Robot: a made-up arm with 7 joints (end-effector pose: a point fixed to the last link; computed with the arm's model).
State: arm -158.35 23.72 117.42 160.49 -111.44 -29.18 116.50
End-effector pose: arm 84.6 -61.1 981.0 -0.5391 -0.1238 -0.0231 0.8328
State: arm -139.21 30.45 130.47 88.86 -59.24 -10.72 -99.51
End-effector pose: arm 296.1 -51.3 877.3 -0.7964 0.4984 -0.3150 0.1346
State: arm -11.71 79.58 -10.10 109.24 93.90 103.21 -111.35
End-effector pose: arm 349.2 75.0 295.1 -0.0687 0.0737 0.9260 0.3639
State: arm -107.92 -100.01 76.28 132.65 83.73 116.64 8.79
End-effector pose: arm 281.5 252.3 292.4 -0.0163 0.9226 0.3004 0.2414
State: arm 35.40 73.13 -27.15 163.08 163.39 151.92 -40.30
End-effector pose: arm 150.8 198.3 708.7 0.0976 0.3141 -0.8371 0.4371
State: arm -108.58 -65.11 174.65 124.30 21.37 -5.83 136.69
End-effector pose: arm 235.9 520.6 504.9 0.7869 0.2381 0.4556 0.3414
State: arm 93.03 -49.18 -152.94 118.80 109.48 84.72 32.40
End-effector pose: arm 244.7 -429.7 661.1 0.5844 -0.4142 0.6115 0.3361
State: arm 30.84 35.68 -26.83 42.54 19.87 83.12 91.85
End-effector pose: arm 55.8 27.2 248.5 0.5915 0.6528 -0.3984 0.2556
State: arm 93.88 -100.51 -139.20 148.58 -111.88 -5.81 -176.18
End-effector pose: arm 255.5 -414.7 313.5 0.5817 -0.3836 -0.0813 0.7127
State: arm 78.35 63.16 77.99 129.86 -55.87 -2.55 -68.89
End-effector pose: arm -222.6 427.4 736.6 -0.6563 -0.4380 0.5983 0.1392
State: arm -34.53 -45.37 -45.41 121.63 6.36 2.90 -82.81
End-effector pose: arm -266.2 -55.5 979.6 -0.2923 0.4596 -0.6392 0.5429
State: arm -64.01 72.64 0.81 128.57 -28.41 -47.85 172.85
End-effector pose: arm 295.6 -360.6 568.1 0.5082 -0.5902 0.2380 0.5802
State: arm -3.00 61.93 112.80 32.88 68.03 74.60 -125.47
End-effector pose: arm -224.6 175.8 631.5 -0.0079 0.4603 -0.7385 0.4925
